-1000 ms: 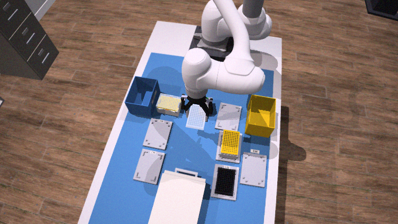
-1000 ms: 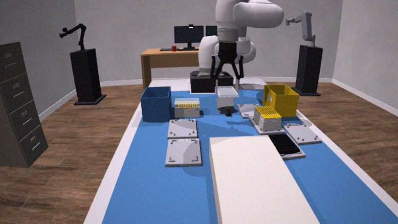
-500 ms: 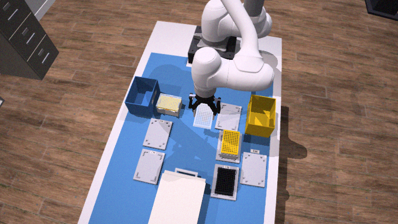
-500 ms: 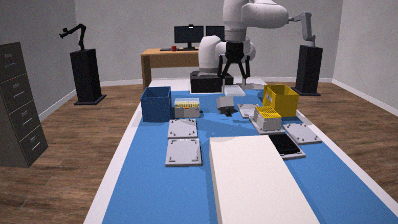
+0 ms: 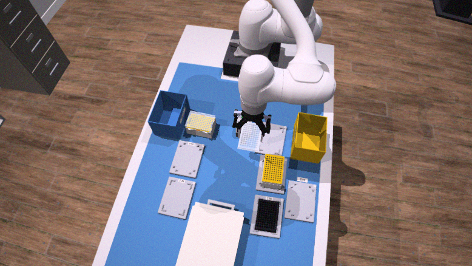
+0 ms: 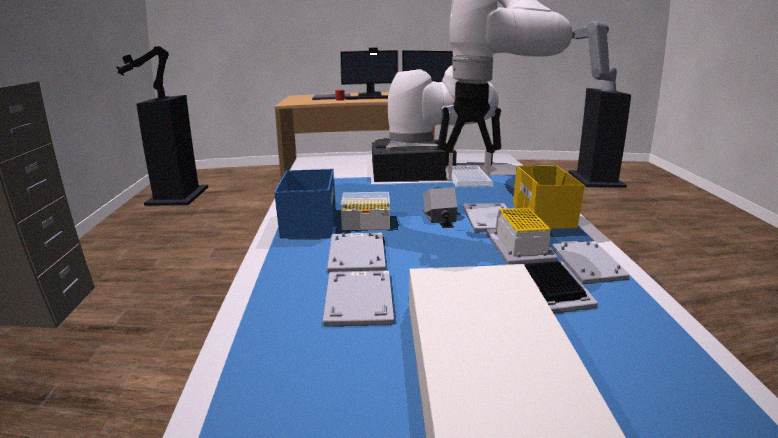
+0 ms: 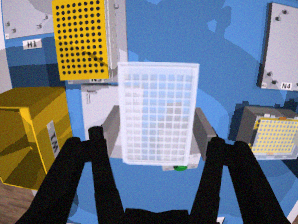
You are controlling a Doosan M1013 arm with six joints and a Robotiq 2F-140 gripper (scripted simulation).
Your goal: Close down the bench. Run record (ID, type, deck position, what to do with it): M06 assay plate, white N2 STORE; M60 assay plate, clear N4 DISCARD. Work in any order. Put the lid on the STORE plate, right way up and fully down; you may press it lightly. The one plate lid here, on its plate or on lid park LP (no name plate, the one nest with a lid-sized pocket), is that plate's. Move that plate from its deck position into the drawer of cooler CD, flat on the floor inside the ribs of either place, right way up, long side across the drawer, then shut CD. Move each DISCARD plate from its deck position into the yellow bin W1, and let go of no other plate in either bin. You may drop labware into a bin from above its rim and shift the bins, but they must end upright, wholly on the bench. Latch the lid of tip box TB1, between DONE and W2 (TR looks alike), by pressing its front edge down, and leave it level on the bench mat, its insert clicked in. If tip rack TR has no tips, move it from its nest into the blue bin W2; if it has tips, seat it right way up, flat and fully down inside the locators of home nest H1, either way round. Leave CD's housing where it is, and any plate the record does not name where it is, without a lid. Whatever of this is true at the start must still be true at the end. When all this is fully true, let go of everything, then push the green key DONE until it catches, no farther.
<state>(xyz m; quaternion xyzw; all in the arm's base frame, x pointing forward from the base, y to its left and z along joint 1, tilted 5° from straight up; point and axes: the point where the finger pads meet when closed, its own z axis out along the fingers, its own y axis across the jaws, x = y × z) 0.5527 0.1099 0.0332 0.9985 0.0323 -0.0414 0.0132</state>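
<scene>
Now: hand 80 mm short of the tip rack TR, 110 mm to the right of it and 110 mm above it. Also, from my hand: green key DONE 130 mm behind, 60 mm to the right, 100 mm below; then lid park nest 80 mm behind, 80 mm to the left, 160 mm below; then clear assay plate 20 mm below.
</scene>
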